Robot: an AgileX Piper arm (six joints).
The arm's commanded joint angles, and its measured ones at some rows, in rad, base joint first. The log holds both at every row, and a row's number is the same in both.
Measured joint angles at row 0:
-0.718 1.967 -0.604 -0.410 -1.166 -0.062
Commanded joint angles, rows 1 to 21:
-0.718 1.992 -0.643 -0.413 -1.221 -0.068
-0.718 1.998 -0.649 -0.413 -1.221 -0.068
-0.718 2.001 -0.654 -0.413 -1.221 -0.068
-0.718 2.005 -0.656 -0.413 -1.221 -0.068
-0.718 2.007 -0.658 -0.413 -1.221 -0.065
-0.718 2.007 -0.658 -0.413 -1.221 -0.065
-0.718 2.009 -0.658 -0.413 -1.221 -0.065
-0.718 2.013 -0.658 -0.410 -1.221 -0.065
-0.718 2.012 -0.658 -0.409 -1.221 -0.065
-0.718 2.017 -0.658 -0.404 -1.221 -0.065
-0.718 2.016 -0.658 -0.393 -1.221 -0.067
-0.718 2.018 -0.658 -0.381 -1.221 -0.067
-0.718 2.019 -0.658 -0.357 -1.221 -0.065
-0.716 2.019 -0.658 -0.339 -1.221 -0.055
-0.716 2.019 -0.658 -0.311 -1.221 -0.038
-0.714 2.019 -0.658 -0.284 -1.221 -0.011
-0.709 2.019 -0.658 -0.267 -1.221 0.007
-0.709 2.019 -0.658 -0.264 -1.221 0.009
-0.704 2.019 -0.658 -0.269 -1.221 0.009
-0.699 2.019 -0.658 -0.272 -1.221 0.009
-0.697 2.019 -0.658 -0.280 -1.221 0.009
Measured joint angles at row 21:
-0.713 2.025 -0.650 -0.283 -1.168 -0.008
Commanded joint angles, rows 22 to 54:
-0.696 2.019 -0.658 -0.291 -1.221 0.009
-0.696 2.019 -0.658 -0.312 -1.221 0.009
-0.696 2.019 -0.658 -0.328 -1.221 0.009
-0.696 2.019 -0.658 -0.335 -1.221 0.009
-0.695 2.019 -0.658 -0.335 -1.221 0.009
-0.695 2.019 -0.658 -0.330 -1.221 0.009
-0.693 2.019 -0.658 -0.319 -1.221 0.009
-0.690 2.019 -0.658 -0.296 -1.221 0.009
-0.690 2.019 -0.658 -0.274 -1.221 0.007
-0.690 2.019 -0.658 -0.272 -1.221 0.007
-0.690 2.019 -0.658 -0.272 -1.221 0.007
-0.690 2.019 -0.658 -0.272 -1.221 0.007
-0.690 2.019 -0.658 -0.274 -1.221 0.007
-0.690 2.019 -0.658 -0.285 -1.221 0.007
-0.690 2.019 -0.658 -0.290 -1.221 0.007
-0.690 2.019 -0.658 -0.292 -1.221 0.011
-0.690 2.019 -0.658 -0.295 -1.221 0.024
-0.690 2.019 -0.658 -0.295 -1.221 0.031
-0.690 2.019 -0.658 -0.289 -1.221 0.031
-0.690 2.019 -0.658 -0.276 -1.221 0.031
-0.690 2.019 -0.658 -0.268 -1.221 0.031
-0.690 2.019 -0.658 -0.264 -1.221 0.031
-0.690 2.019 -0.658 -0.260 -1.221 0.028
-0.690 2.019 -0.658 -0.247 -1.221 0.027
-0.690 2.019 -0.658 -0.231 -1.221 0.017
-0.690 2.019 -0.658 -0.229 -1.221 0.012
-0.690 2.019 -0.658 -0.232 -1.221 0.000
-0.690 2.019 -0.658 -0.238 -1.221 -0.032
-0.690 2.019 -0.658 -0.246 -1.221 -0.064
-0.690 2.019 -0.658 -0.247 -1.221 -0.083
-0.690 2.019 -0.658 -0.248 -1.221 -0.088
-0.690 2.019 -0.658 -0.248 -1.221 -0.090
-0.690 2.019 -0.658 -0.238 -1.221 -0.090
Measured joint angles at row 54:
-0.696 2.025 -0.651 -0.243 -1.168 -0.055
